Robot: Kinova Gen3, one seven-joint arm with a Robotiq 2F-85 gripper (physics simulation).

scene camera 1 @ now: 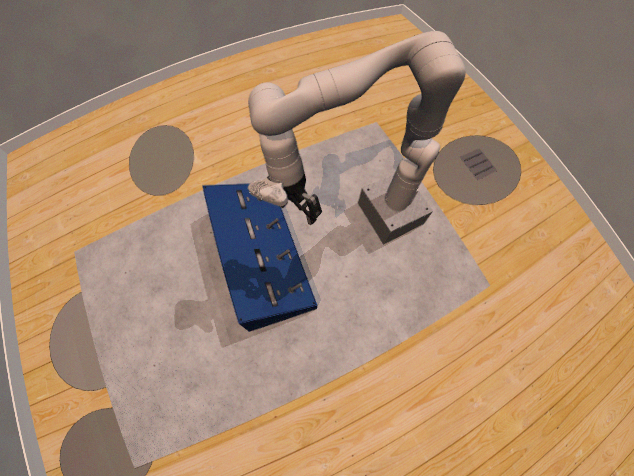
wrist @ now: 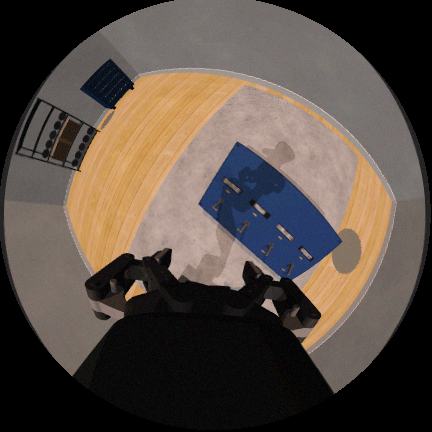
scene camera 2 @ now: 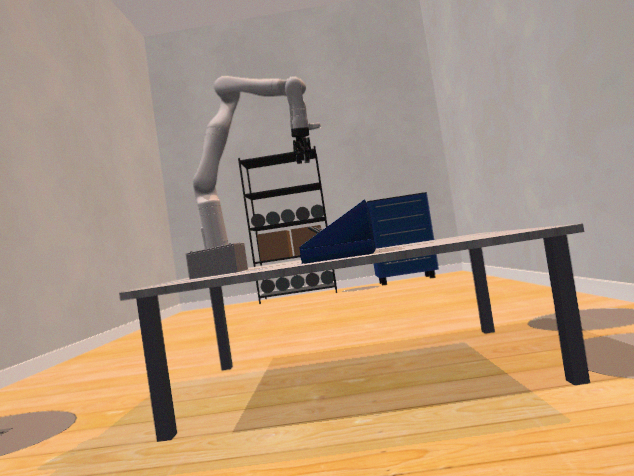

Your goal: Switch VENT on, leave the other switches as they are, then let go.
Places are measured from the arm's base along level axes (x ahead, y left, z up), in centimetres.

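Where they show: gripper, fingertip midpoint: (scene camera 1: 297, 213) (wrist: 207, 263) (scene camera 2: 303, 163); arm's base at its link origin: (scene camera 1: 396, 200) (scene camera 2: 218, 247).
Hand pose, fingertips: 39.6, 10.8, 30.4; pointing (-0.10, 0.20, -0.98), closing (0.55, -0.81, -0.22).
Note:
Things, the pixels of their top centre, and the offset from my fingertips, as dx, dy, dz. Level surfaces: height alone.
- first lever at its top centre: (wrist: 215, 203) +4.1, +9.7, -28.6
- second lever at its top centre: (wrist: 243, 227) +4.7, -2.2, -28.6
- third lever at its top centre: (wrist: 269, 251) +5.4, -14.2, -28.6
- last lever at its top centre: (wrist: 291, 271) +6.1, -26.2, -28.6
- grey table top at its surface level: dz -42.2
A blue sloped switch panel (scene camera 1: 230, 230) (scene camera 2: 348, 230) (wrist: 310, 220) stands on the table. In the wrist view it bears a row of small metal levers: a first lever (wrist: 217, 204), a second lever (wrist: 243, 227), a third lever (wrist: 268, 249) and a last lever (wrist: 288, 268). Each has a pale label plate; the lettering is too blurred to read, so I cannot tell which lever is VENT or which are on. In scene camera 1 the arm hides one lever. My gripper (scene camera 1: 314, 215) (scene camera 2: 303, 159) (wrist: 207, 263) is open and empty, high above the panel's lever-side edge, touching nothing.
The grey table top (scene camera 1: 358, 317) (scene camera 2: 486, 239) carries the arm's box-shaped base (scene camera 1: 376, 222) (scene camera 2: 216, 260) on the opposite side from the panel's label plates. A blue drawer cabinet (scene camera 2: 402, 222) (wrist: 107, 84) and a black shelf rack (scene camera 2: 284, 191) stand on the floor beyond the table.

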